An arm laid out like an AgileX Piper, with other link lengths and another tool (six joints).
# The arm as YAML. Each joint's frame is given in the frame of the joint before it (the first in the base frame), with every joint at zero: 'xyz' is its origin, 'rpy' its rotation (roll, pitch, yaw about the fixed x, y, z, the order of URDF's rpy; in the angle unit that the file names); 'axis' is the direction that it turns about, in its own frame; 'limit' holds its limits. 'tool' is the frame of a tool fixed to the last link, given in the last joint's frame.
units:
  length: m
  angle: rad
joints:
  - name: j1
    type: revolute
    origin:
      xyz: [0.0, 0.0, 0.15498]
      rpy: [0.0, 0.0, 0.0]
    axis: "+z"
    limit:
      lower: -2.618
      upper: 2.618
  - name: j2
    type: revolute
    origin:
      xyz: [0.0, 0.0, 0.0]
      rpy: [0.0, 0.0, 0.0]
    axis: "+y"
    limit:
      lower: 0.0
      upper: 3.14
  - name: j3
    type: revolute
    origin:
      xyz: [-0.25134, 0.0, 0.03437]
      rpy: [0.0, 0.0, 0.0]
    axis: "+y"
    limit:
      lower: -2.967
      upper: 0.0
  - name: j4
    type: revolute
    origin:
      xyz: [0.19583, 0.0, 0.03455]
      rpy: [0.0, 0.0, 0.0]
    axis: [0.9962, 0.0, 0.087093]
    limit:
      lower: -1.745
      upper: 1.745
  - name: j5
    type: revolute
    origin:
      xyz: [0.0, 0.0, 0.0]
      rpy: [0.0, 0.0, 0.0]
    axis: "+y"
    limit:
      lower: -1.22
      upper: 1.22
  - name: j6
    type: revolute
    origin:
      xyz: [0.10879, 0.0, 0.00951]
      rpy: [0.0, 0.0, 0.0]
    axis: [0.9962, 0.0, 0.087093]
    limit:
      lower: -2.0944
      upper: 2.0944
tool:
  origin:
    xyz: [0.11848, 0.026, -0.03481]
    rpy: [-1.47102, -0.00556, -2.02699]
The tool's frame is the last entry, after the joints.
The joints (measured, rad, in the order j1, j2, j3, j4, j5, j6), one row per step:
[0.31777 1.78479 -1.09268 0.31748 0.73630 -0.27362]
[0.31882 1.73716 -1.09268 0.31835 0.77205 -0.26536]
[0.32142 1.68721 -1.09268 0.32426 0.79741 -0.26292]
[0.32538 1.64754 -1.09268 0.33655 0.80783 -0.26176]
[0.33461 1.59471 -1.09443 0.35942 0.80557 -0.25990]
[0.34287 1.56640 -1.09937 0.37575 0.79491 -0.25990]
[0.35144 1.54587 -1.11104 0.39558 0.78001 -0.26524]
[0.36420 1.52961 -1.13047 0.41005 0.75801 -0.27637]
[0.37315 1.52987 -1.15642 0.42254 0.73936 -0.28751]
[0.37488 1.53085 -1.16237 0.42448 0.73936 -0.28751]
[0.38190 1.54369 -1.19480 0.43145 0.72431 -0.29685]
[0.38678 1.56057 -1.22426 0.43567 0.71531 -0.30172]
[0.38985 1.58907 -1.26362 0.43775 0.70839 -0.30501]
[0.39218 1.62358 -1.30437 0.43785 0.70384 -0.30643]
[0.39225 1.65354 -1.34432 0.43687 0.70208 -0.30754]
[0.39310 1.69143 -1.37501 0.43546 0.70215 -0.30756]
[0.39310 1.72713 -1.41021 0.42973 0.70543 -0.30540]
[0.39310 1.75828 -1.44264 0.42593 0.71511 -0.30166]
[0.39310 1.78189 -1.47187 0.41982 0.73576 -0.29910]
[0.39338 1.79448 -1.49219 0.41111 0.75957 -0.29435]
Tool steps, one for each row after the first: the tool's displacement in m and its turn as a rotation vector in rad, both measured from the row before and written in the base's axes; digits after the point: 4 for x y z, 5 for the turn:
[-0.0050 0.0007 0.0130 0.01222 -0.00851 0.00212]
[-0.0035 0.0018 0.0135 0.01729 -0.02097 0.00422]
[-0.0015 0.0034 0.0112 0.02151 -0.02395 0.00011]
[0.0006 0.0071 0.0161 0.03808 -0.04641 -0.00291]
[0.0023 0.0058 0.0103 0.02717 -0.03623 -0.00158]
[0.0043 0.0068 0.0105 0.02955 -0.03975 0.00089]
[0.0066 0.0073 0.0116 0.02593 -0.05325 0.00924]
[0.0078 0.0065 0.0088 0.02020 -0.04131 0.00709]
[0.0009 0.0013 0.0015 0.00355 -0.00395 0.00119]
[0.0089 0.0058 0.0065 0.01313 -0.03338 0.00647]
[0.0074 0.0046 0.0040 0.00858 -0.02036 0.00390]
[0.0096 0.0048 0.0028 0.00624 -0.01694 0.00222]
[0.0097 0.0045 0.0007 0.00298 -0.01040 0.00149]
[0.0093 0.0035 0.0014 0.00288 -0.01167 0.00039]
[0.0071 0.0030 -0.0045 -0.00405 0.00618 0.00121]
[0.0075 0.0024 -0.0033 -0.00521 0.00224 0.00103]
[0.0053 0.0023 -0.0030 -0.00376 0.00768 0.00197]
[0.0022 0.0012 -0.0024 -0.00767 0.01187 0.00769]
[-0.0005 -0.0001 -0.0013 -0.00926 0.01278 0.00791]

